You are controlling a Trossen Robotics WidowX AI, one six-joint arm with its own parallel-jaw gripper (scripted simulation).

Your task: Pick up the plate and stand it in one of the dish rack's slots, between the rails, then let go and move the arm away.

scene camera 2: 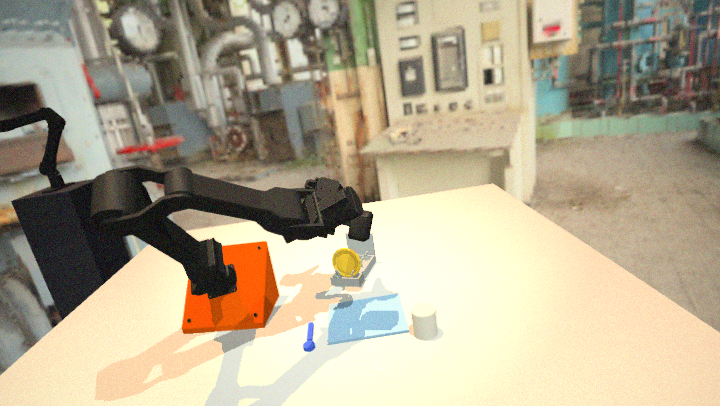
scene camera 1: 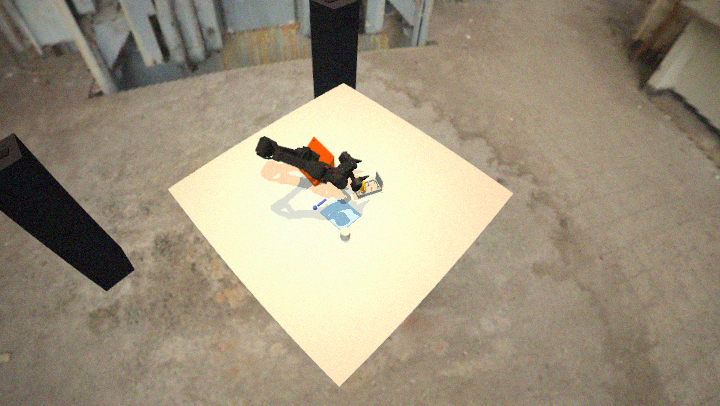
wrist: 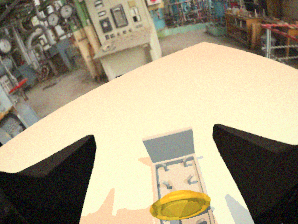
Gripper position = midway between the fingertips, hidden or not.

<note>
The gripper (scene camera 2: 340, 214) is open, holding nothing. Further things: a yellow plate (wrist: 182, 199), a grey dish rack (scene camera 2: 365, 250), a cup (scene camera 2: 424, 315) and a light blue mat (scene camera 1: 339, 212).
The gripper also shows in the wrist view (wrist: 155, 136). The wrist view does not show the cup: it is out of frame.
</note>
